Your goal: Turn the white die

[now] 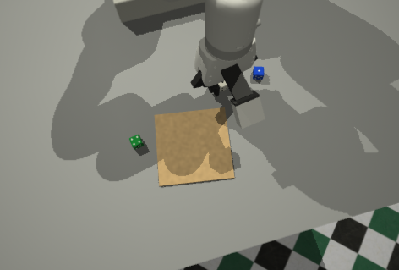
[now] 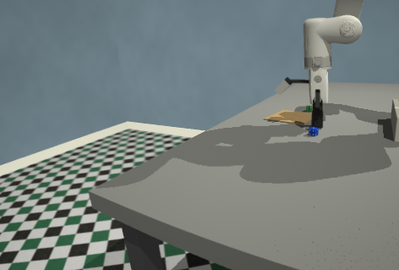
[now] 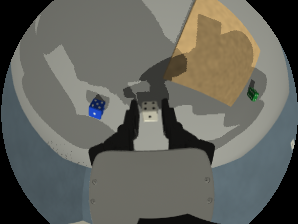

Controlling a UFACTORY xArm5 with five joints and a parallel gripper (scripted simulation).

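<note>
Now: the white die 10 mm below my hand. From my hand the other things lie so: green die: 190 mm to the right, 70 mm ahead, 10 mm below; blue die: 80 mm to the left, 10 mm below, 10 mm behind; tan mat: 110 mm ahead, 90 mm to the right, 20 mm below.
</note>
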